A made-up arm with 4 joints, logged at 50 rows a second.
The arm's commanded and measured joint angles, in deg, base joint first. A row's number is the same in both.
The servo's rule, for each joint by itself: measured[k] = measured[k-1] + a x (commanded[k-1-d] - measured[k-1]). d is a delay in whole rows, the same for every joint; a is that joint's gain. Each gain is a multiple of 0.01, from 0.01 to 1. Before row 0 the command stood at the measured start. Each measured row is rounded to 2 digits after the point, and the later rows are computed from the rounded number. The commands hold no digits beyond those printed.
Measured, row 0: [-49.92 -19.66 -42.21 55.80]
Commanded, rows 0 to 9: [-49.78 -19.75 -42.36 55.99]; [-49.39 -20.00 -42.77 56.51]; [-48.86 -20.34 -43.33 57.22]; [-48.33 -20.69 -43.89 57.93]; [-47.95 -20.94 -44.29 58.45]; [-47.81 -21.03 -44.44 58.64]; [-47.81 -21.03 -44.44 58.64]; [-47.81 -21.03 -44.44 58.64]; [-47.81 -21.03 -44.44 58.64]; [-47.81 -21.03 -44.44 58.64]
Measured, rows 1 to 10: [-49.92 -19.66 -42.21 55.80]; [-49.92 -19.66 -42.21 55.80]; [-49.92 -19.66 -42.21 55.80]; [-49.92 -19.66 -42.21 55.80]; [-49.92 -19.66 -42.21 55.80]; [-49.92 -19.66 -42.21 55.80]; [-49.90 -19.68 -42.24 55.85]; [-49.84 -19.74 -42.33 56.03]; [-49.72 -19.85 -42.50 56.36]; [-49.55 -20.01 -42.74 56.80]
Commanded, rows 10 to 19: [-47.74 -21.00 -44.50 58.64]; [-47.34 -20.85 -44.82 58.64]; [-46.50 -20.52 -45.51 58.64]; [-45.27 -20.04 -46.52 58.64]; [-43.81 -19.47 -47.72 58.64]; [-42.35 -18.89 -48.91 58.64]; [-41.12 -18.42 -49.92 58.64]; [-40.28 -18.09 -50.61 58.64]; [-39.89 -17.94 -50.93 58.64]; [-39.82 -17.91 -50.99 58.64]
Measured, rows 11 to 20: [-49.36 -20.19 -43.00 57.26]; [-49.17 -20.35 -43.24 57.65]; [-49.01 -20.48 -43.44 57.93]; [-48.87 -20.58 -43.61 58.13]; [-48.74 -20.67 -43.75 58.27]; [-48.63 -20.74 -43.87 58.37]; [-48.52 -20.79 -43.98 58.45]; [-48.38 -20.80 -44.12 58.50]; [-48.15 -20.75 -44.36 58.54]; [-47.80 -20.62 -44.73 58.57]
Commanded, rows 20 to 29: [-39.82 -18.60 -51.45 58.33]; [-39.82 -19.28 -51.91 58.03]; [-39.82 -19.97 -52.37 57.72]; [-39.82 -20.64 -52.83 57.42]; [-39.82 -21.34 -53.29 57.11]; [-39.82 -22.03 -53.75 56.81]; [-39.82 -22.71 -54.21 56.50]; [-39.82 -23.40 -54.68 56.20]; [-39.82 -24.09 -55.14 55.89]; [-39.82 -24.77 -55.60 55.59]
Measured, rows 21 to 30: [-47.32 -20.40 -45.24 58.59]; [-46.72 -20.11 -45.86 58.60]; [-46.05 -19.79 -46.55 58.61]; [-45.36 -19.47 -47.24 58.62]; [-44.70 -19.18 -47.87 58.63]; [-44.11 -18.94 -48.40 58.63]; [-43.60 -18.88 -48.92 58.55]; [-43.15 -18.96 -49.43 58.40]; [-42.75 -19.15 -49.93 58.21]; [-42.40 -19.43 -50.42 57.99]
